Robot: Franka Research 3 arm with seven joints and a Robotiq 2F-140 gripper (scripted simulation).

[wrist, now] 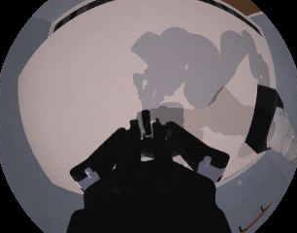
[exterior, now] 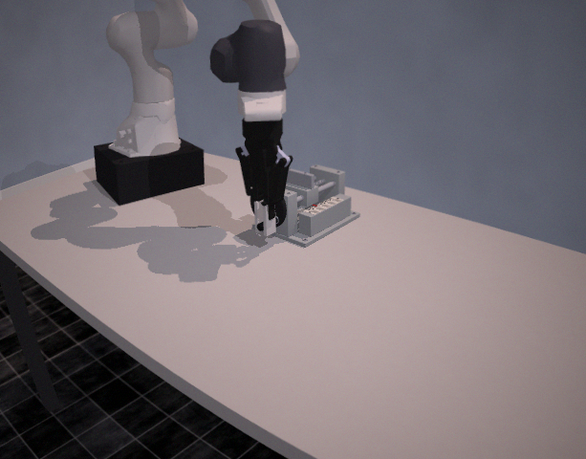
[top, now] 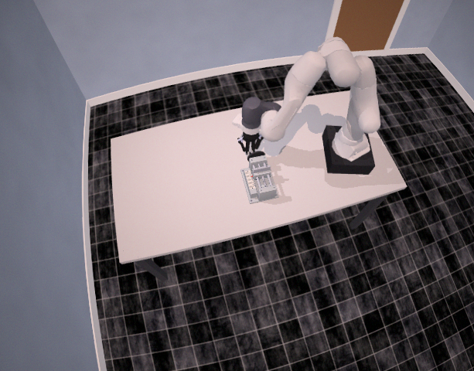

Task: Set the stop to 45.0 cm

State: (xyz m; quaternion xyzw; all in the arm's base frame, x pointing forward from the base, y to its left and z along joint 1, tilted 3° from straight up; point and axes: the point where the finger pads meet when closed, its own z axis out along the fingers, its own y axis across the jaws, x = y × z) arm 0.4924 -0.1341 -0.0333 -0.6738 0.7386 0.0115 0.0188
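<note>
My gripper is now 13 cm to the right of the grey stop fixture and 2 cm below it. Also, from my hand: black handwheel (2 cm to the left, 1 cm below).
</note>
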